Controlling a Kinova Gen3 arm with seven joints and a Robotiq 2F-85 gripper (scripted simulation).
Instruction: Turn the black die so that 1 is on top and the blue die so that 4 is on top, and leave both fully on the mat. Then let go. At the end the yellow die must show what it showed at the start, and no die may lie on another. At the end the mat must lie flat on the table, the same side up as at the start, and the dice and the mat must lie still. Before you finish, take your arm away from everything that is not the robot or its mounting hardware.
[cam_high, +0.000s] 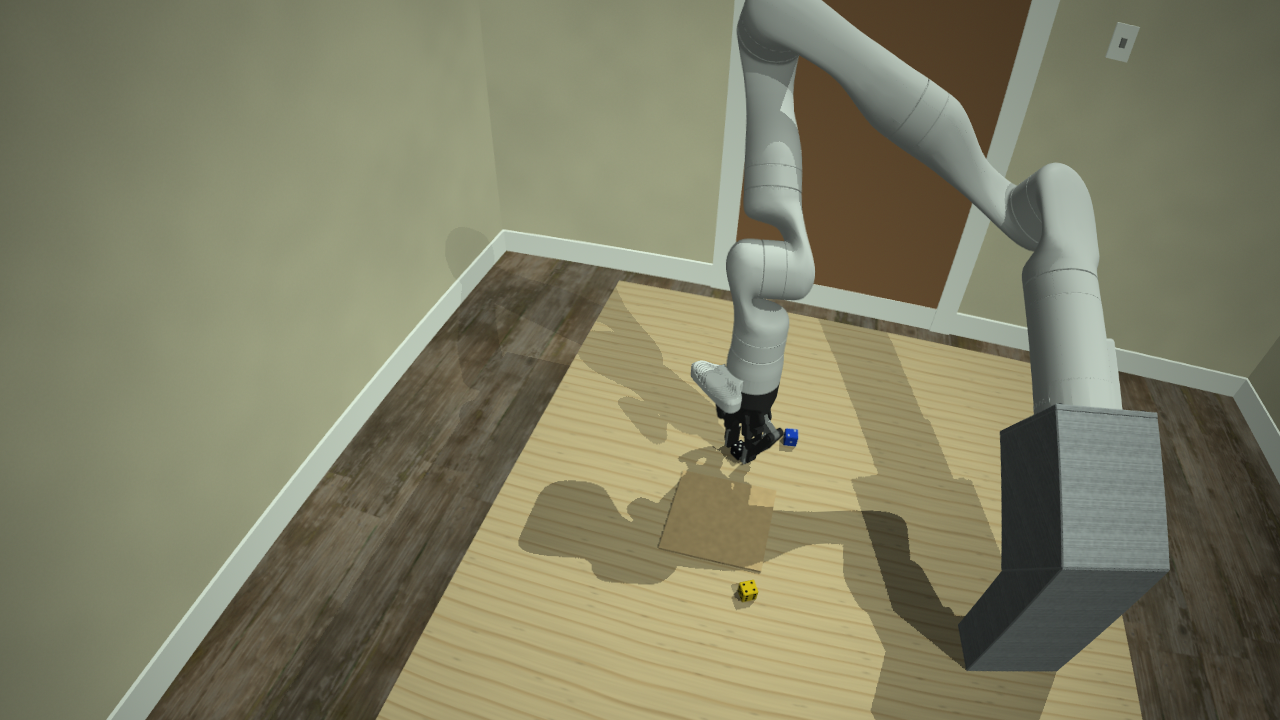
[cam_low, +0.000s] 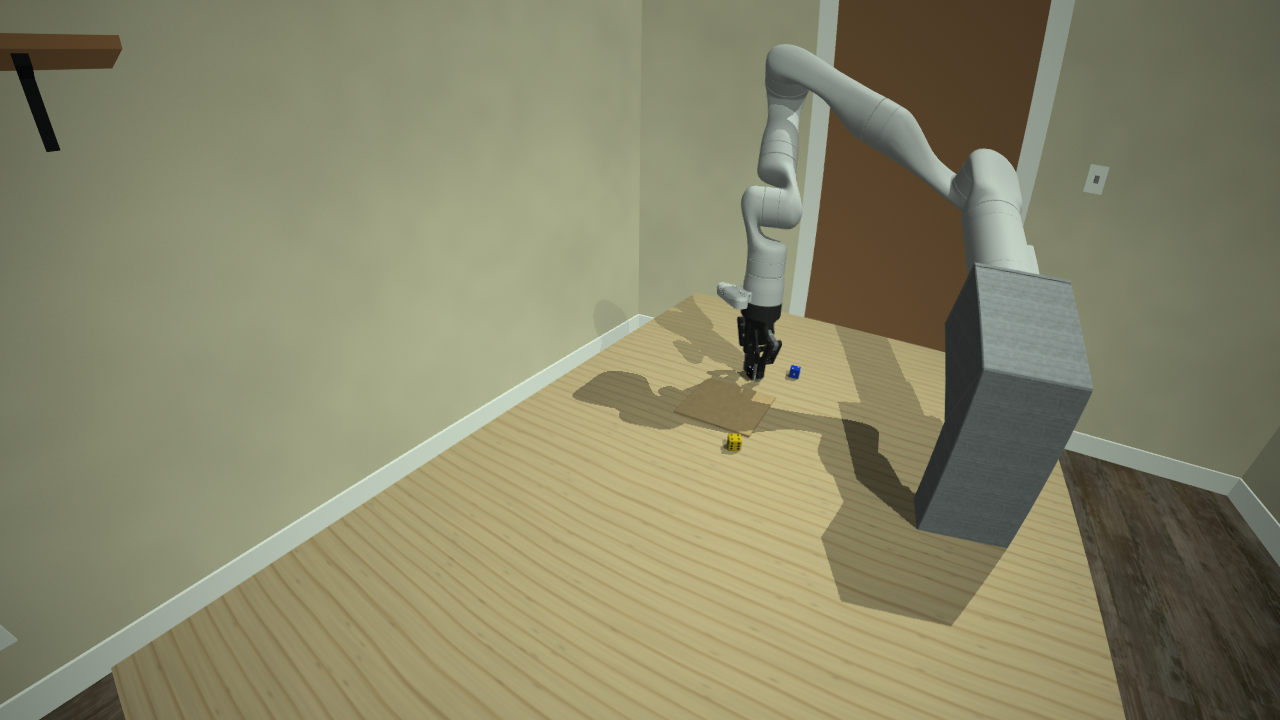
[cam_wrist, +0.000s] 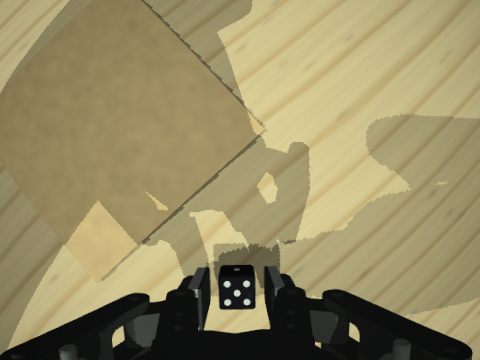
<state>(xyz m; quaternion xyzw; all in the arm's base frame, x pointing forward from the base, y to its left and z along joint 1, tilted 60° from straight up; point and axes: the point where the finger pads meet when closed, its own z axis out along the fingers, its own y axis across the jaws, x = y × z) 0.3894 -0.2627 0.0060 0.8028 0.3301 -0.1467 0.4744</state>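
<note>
Right now my hand is 10 mm above the black die. Round my hand: yellow die (30 mm behind, 240 mm to the left, 10 mm below); then tan mat (20 mm ahead, 130 mm to the left, 20 mm below); then blue die (80 mm behind, 40 mm to the right, 10 mm below).
</note>
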